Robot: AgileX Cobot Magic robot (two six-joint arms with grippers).
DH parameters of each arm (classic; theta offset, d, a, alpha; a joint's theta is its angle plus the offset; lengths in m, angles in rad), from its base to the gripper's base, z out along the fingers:
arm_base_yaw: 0 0.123 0 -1.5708
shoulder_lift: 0.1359 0 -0.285 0
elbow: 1.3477 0 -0.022 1.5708
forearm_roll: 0 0.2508 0 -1.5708
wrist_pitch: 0 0 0.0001 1.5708
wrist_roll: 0 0.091 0 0
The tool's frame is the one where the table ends.
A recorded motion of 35 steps. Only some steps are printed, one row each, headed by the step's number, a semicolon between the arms.
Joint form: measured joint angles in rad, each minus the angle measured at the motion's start. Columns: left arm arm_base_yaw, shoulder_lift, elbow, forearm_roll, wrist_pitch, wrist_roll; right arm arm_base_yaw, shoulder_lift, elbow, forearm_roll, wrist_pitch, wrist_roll.
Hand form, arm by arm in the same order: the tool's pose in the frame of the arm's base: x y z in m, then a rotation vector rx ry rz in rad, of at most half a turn. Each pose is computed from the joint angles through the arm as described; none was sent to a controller.
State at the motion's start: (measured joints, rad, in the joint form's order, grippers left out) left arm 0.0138 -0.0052 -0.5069 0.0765 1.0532 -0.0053; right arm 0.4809 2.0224 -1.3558 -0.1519 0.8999 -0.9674
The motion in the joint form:
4: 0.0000 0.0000 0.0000 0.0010 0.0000 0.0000; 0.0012 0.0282 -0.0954 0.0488 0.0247 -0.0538
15: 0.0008 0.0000 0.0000 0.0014 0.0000 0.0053; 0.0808 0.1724 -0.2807 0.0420 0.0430 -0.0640
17: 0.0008 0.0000 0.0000 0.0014 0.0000 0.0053; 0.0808 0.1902 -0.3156 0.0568 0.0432 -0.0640
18: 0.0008 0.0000 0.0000 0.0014 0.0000 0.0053; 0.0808 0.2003 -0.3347 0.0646 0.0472 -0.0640
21: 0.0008 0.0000 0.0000 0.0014 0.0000 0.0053; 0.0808 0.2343 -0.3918 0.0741 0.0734 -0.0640
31: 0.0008 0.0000 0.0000 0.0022 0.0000 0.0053; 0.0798 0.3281 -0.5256 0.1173 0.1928 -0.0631
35: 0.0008 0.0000 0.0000 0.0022 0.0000 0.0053; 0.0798 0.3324 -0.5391 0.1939 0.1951 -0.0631
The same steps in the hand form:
4: -0.0064 0.0060 0.2800 -0.0231 2.0235 0.0978; 0.3634 0.1817 0.1621 -2.1310 2.1544 -0.1805
15: -0.0064 0.0061 0.2800 -0.0186 2.0237 0.1021; 0.3802 0.2297 0.1459 -2.2081 2.0383 -0.1924
17: -0.0064 0.0061 0.2800 -0.0186 2.0237 0.1021; 0.3853 0.2342 0.1465 -2.1859 2.0350 -0.1794
18: -0.0064 0.0061 0.2800 -0.0186 2.0237 0.1021; 0.3877 0.2364 0.1466 -2.1770 2.0359 -0.1715
21: -0.0064 0.0061 0.2800 -0.0186 2.0237 0.1021; 0.3945 0.2414 0.1450 -2.1717 2.0443 -0.1600
31: -0.0064 0.0061 0.2800 -0.0186 2.0237 0.1031; 0.4042 0.2505 0.1331 -2.1970 2.1218 -0.0810
35: -0.0064 0.0061 0.2800 -0.0186 2.0237 0.1031; 0.4027 0.2569 0.1344 -2.1475 2.1409 0.0201

